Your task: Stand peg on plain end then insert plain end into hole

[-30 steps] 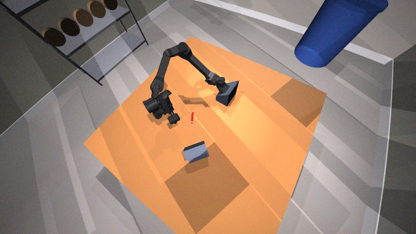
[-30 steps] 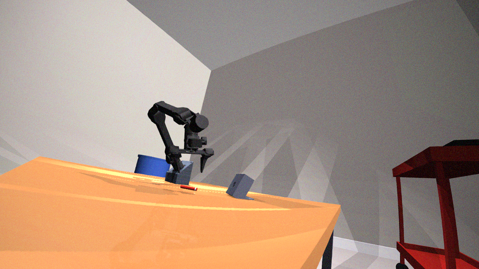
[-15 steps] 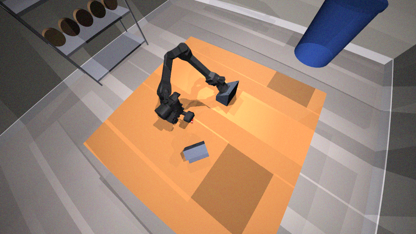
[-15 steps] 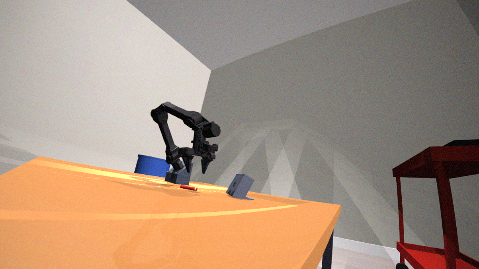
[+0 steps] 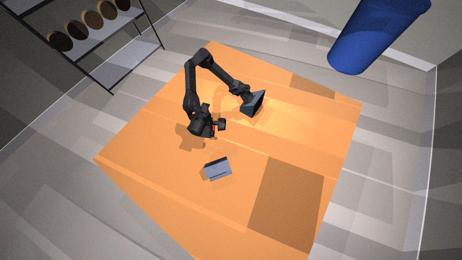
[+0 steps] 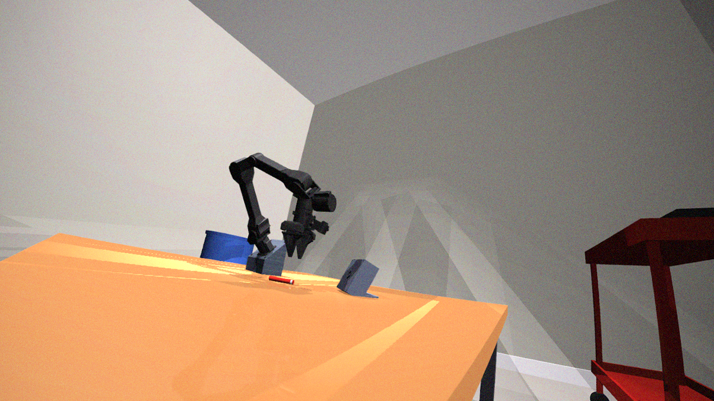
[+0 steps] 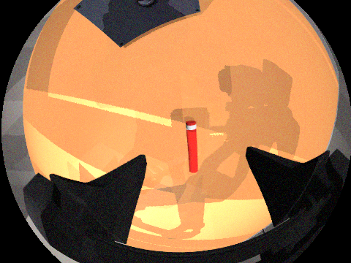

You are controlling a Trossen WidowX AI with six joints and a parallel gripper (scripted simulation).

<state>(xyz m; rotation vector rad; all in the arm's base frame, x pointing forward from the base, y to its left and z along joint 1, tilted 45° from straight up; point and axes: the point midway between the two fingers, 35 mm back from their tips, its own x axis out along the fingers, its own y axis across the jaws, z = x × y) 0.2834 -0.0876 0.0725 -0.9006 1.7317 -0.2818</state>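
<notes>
Right now my gripper tip is 1 cm past the red peg and 8 cm above it. The rest, counted from my gripper tip: sloped grey-blue panel (16 cm ahead, 13 cm to the left, 3 cm below).
</notes>
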